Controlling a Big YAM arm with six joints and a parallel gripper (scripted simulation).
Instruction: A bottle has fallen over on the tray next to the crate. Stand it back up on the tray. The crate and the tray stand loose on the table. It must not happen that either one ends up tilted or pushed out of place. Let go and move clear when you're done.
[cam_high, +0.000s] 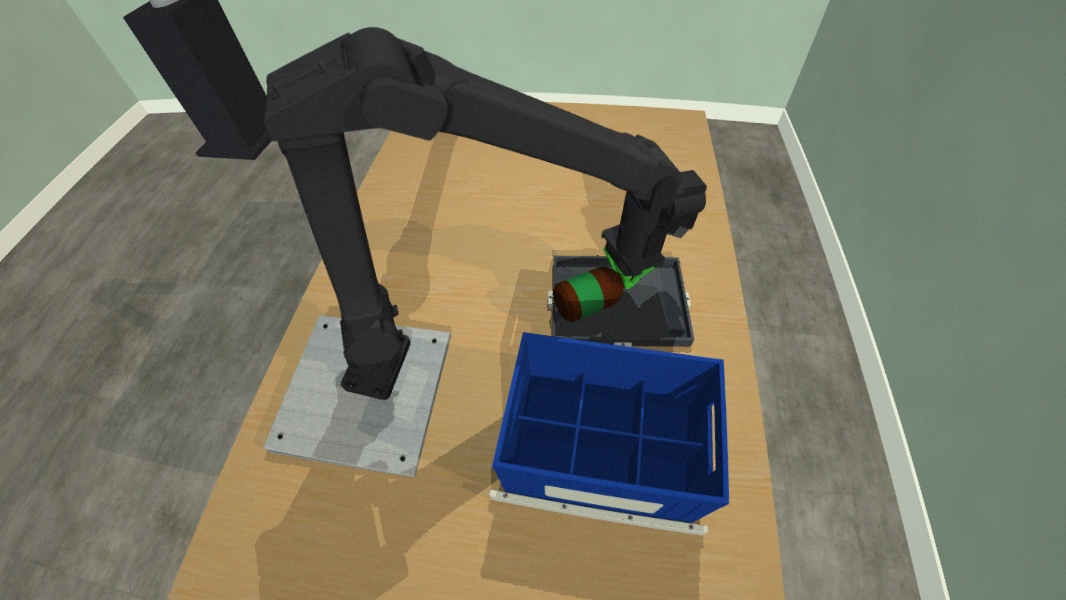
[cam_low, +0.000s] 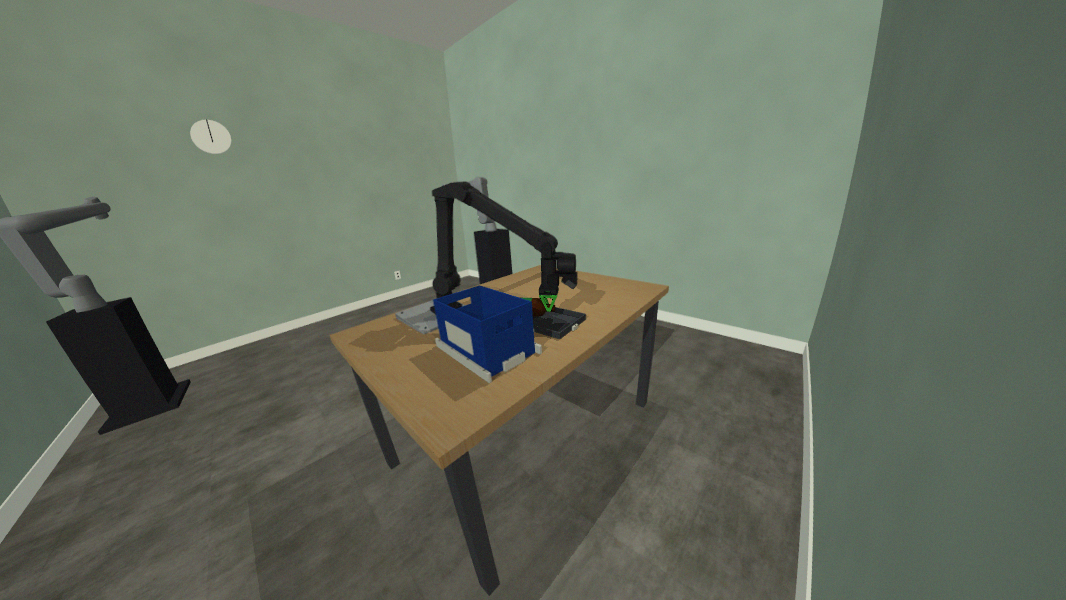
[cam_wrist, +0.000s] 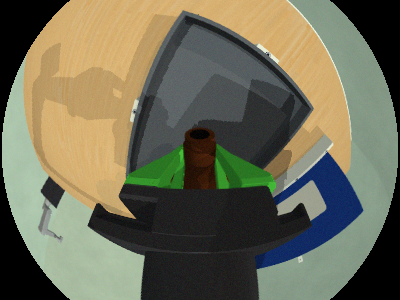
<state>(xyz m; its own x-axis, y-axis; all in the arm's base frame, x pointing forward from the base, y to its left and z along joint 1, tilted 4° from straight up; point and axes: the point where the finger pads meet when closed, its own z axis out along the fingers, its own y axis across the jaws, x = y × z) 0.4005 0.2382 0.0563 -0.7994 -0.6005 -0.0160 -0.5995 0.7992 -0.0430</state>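
My hand is 4 cm above the dark grey tray and 2 cm to the left of it. Round my hand: blue crate 30 cm to the right, 3 cm above; then brown bottle 4 cm behind, 3 cm to the right.
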